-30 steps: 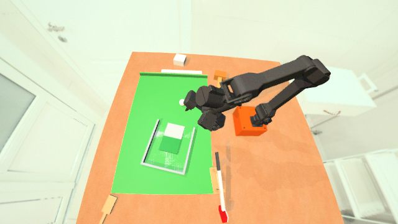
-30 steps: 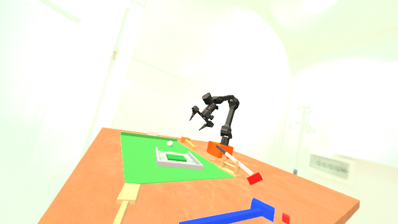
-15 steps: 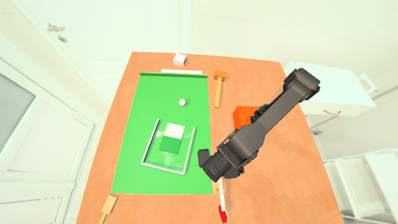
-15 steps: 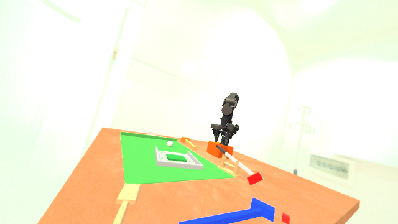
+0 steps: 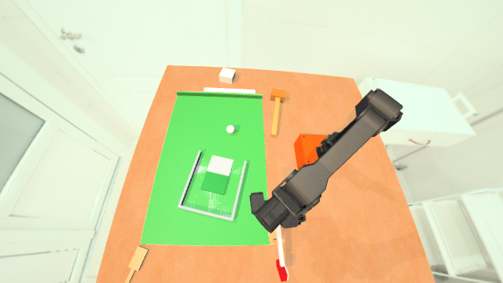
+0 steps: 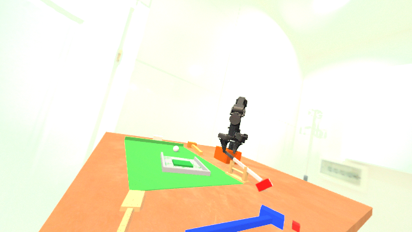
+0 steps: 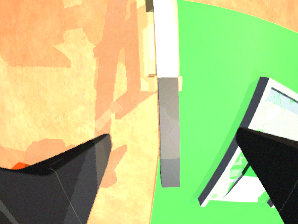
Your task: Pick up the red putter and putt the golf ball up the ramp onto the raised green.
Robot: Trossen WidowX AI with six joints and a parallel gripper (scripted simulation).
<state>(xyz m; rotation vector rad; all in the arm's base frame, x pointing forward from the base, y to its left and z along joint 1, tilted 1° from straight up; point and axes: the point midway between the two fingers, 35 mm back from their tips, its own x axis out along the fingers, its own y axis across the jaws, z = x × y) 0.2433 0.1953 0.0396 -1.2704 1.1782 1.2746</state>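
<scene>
The wooden rack lies 80 mm to the left of my gripper tip, 70 mm below it and 10 mm behind it. Round my gripper tip: red putter (110 mm to the left, 40 mm below, 20 mm behind); then small red block (380 mm to the left, 100 mm below, 100 mm ahead); then white golf ball (360 mm to the right, 160 mm ahead, 80 mm below).
</scene>
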